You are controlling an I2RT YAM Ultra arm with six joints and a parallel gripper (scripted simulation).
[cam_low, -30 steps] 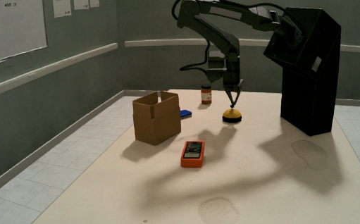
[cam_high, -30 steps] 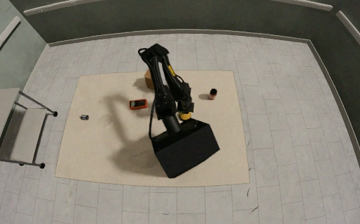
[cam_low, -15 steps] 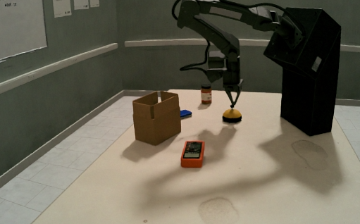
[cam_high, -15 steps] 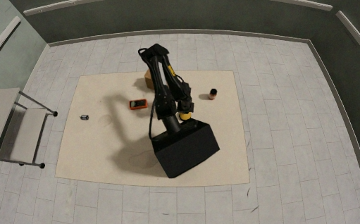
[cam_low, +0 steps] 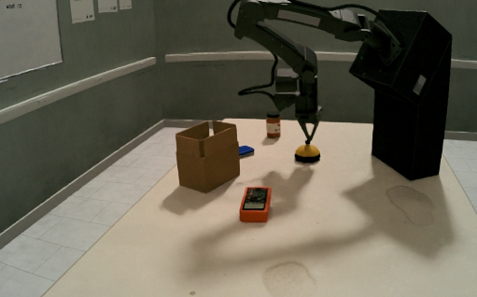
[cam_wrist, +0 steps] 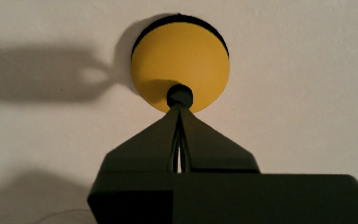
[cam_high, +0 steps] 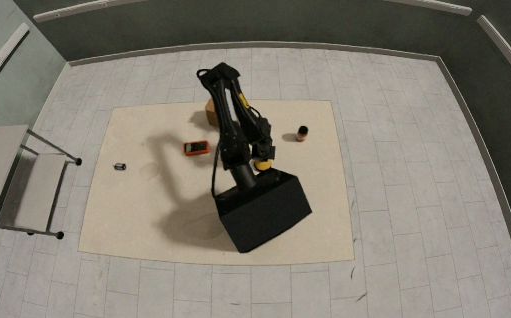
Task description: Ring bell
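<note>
Right now my hand is 10 mm short of the bell button and 20 mm above it. Round my hand: jar (200 mm ahead, 160 mm to the right, 30 mm below); blue object (230 mm ahead, 50 mm to the left, 60 mm below); bell (10 mm ahead, 30 mm below).
</note>
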